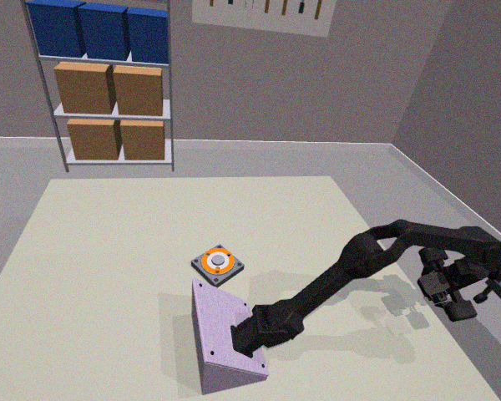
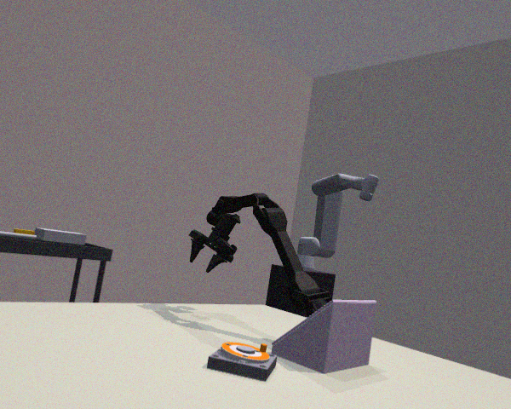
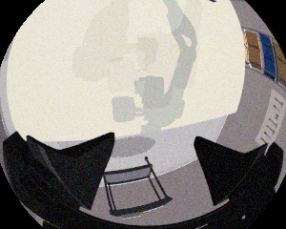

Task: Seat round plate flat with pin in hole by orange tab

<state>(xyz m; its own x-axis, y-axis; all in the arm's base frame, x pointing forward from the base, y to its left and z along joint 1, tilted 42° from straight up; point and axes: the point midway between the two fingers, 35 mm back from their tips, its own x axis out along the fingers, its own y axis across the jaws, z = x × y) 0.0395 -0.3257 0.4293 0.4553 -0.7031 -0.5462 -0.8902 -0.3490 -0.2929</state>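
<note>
The square grey base lies 240 mm ahead of my gripper tip, 570 mm to the left of it and 130 mm below it.
</note>
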